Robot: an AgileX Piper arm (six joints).
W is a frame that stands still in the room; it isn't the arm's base.
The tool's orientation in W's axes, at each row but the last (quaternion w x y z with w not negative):
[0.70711, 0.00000, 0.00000, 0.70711]
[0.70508, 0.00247, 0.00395, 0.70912]
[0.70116, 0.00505, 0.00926, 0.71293]
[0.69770, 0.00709, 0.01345, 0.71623]
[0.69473, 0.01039, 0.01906, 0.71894]
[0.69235, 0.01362, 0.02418, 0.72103]
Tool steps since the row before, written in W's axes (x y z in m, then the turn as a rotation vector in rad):
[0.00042, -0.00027, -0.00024, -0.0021, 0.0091, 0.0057]
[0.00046, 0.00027, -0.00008, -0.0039, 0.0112, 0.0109]
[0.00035, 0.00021, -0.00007, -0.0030, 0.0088, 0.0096]
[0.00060, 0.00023, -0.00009, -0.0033, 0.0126, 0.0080]
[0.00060, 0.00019, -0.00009, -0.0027, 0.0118, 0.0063]
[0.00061, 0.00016, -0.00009, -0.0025, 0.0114, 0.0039]
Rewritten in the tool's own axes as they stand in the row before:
[-0.00027, -0.00042, -0.00024, 0.0091, 0.0021, 0.0057]
[0.00027, -0.00046, -0.00008, 0.0112, 0.0039, 0.0109]
[0.00020, -0.00035, -0.00006, 0.0088, 0.0030, 0.0096]
[0.00021, -0.00061, -0.00007, 0.0126, 0.0032, 0.0080]
[0.00017, -0.00061, -0.00006, 0.0118, 0.0026, 0.0063]
[0.00014, -0.00062, -0.00005, 0.0114, 0.0022, 0.0039]

